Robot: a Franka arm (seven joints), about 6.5 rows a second.
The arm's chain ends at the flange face. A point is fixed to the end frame.
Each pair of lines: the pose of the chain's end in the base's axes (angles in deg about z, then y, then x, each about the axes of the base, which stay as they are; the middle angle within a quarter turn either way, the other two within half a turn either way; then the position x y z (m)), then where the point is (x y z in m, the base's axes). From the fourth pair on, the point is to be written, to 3 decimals.
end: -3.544 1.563 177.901 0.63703 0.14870 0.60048
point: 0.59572 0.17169 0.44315
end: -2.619 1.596 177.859 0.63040 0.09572 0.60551
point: 0.58965 0.11933 0.44812
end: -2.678 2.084 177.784 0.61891 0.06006 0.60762
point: 0.57946 0.08340 0.44986
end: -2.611 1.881 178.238 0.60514 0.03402 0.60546
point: 0.565 0.059 0.448
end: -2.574 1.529 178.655 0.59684 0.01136 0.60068
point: 0.556 0.037 0.444
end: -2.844 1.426 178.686 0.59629 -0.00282 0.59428
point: 0.555 0.023 0.437
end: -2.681 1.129 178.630 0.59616 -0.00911 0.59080
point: 0.554 0.017 0.434
